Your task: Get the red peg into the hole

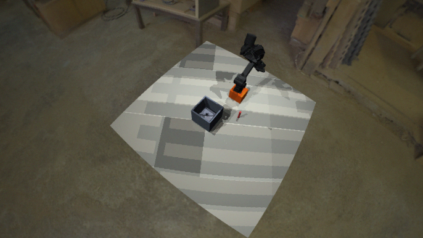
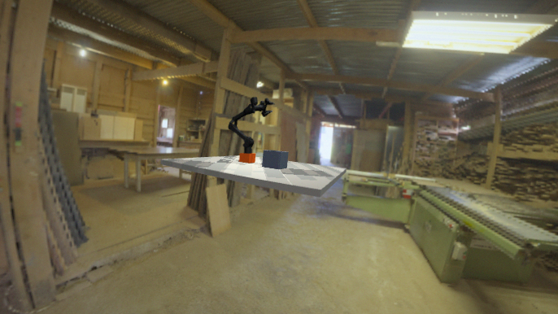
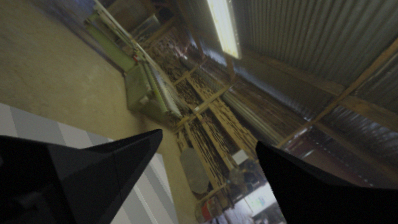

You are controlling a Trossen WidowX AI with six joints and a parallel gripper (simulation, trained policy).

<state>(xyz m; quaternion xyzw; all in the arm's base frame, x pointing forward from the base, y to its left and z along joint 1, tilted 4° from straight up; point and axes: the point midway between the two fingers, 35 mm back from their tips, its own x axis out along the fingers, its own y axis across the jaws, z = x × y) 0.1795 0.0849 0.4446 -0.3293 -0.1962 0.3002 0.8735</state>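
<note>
Now: gripper tip 500 mm above the red peg, 20 mm to the left of it and 10 mm short of it.
</note>
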